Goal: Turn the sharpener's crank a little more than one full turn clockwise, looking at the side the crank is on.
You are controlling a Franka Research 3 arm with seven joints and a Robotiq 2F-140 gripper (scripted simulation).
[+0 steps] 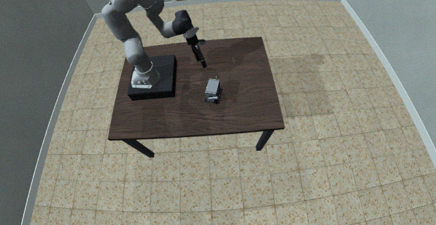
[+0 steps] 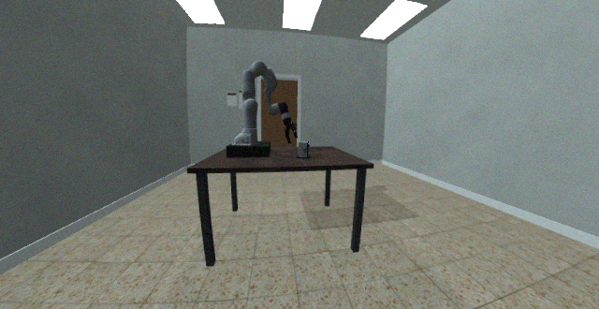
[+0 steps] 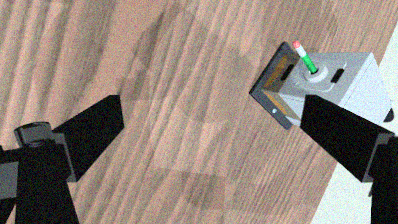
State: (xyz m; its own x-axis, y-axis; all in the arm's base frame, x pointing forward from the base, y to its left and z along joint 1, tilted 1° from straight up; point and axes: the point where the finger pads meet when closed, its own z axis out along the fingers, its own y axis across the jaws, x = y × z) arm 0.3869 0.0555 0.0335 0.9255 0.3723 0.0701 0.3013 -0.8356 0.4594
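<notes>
Right now my hand is 60 mm short of the sharpener crank, 310 mm to the left of it and 20 mm above it.
</notes>
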